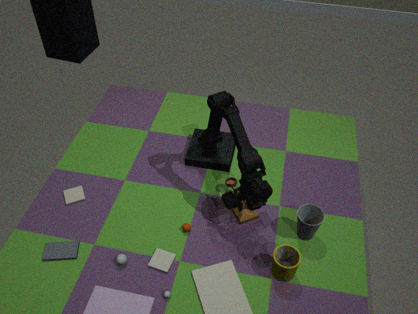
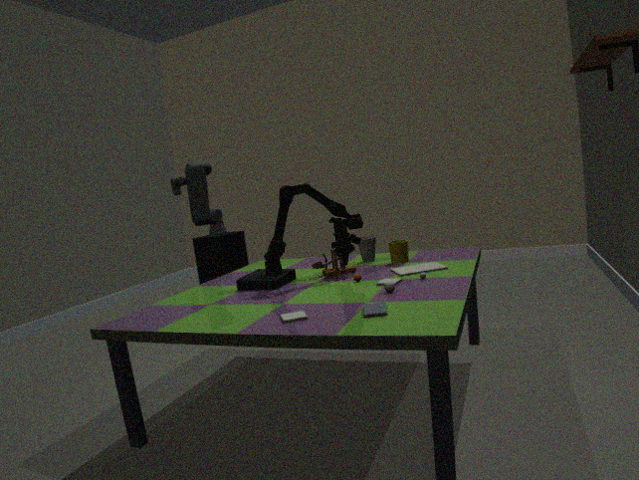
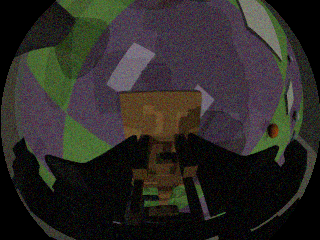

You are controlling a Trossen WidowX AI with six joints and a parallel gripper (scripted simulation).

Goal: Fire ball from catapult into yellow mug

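Now: the orange ball 150 mm ahead of my gripper tip, 190 mm to the right of it and 20 mm below it. From my gripper tip the other things lie so: yellow mug 200 mm ahead, 190 mm to the left, 10 mm below; then white sheet 350 mm ahead, 10 mm to the left, 30 mm below; then wooden catapult 60 mm behind, 40 mm to the right, 20 mm above.
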